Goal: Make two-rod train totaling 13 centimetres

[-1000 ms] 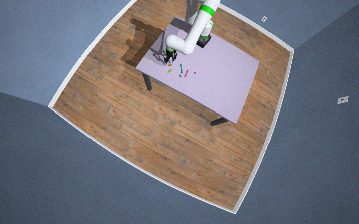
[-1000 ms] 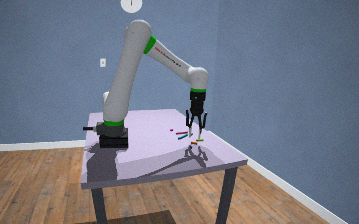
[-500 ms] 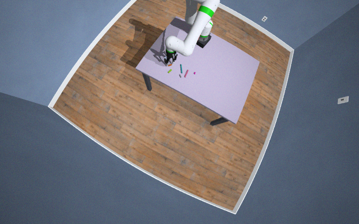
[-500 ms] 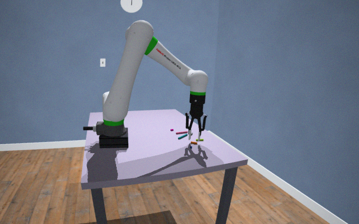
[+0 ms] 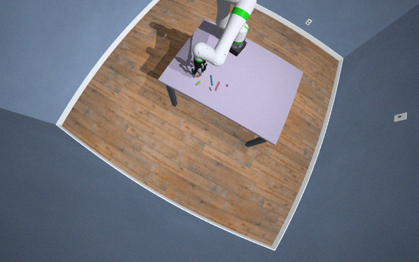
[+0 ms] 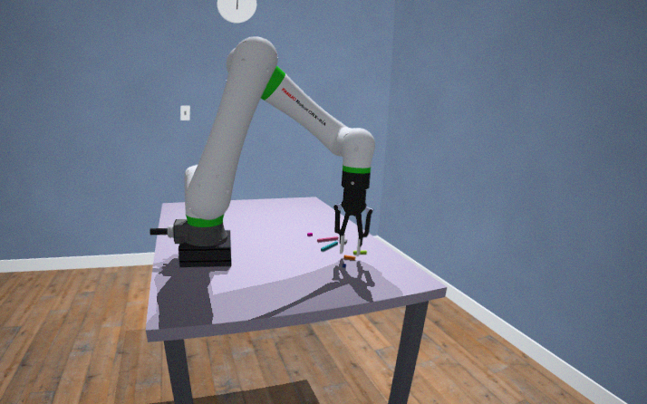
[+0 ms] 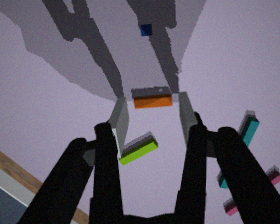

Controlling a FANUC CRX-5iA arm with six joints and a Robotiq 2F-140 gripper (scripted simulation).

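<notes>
Now: the orange rod 5 cm below my hand. Also, from my hand: lime rod: 5 cm below, 5 cm ahead, 4 cm to the left; then turquoise rod: 12 cm to the left, 5 cm below, 4 cm behind; then small blue rod: 6 cm to the right, 5 cm below, 4 cm behind.
</notes>
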